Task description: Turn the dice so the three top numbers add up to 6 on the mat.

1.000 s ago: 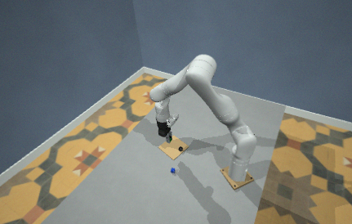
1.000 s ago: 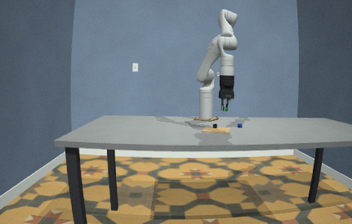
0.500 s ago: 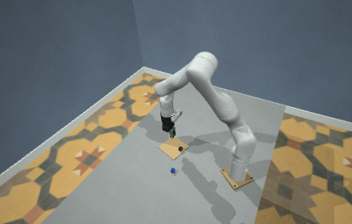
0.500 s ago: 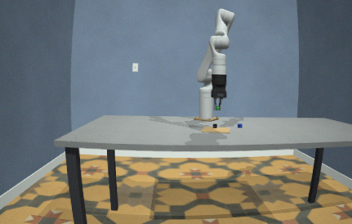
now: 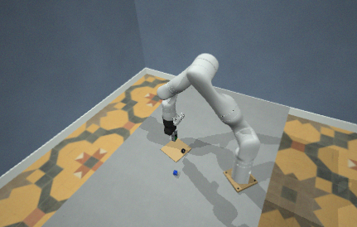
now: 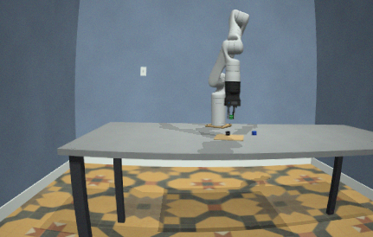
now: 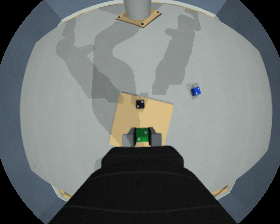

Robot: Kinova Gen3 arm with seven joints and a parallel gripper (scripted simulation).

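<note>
Right now my hand is 11 cm above the tan mat. Round my hand: black die: 5 cm behind, 10 cm below; blue die: 7 cm behind, 16 cm to the left, 10 cm below; green die: 1 cm below.
</note>
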